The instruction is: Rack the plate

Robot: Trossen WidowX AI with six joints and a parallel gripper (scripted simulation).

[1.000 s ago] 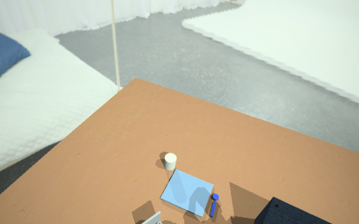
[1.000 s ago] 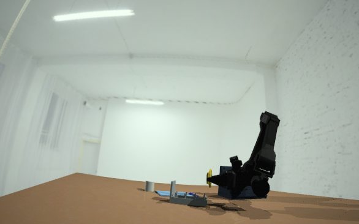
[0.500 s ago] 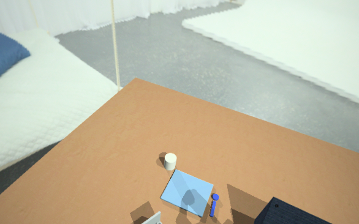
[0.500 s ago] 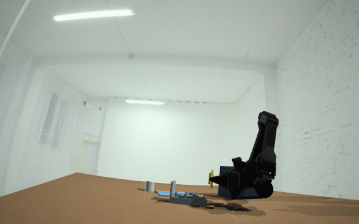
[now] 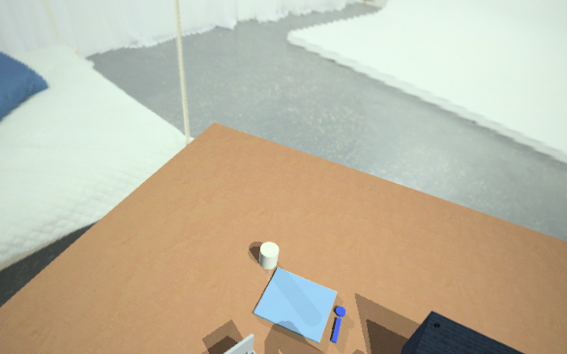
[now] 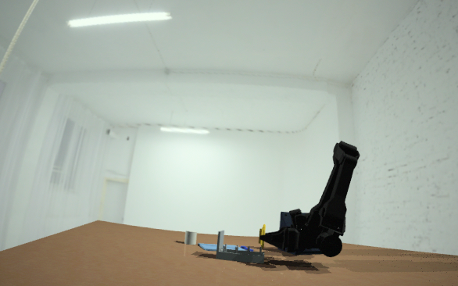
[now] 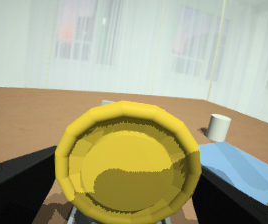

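Now: the grey dish rack 5 cm below my gripper tip, 4 cm ahead of it and 3 cm to the right of it. The rest, counted from my gripper tip: yellow plate: 1 cm behind; then light blue mat: 23 cm to the right, 7 cm below, 3 cm ahead; then blue spoon: 22 cm to the right, 7 cm below, 7 cm behind.
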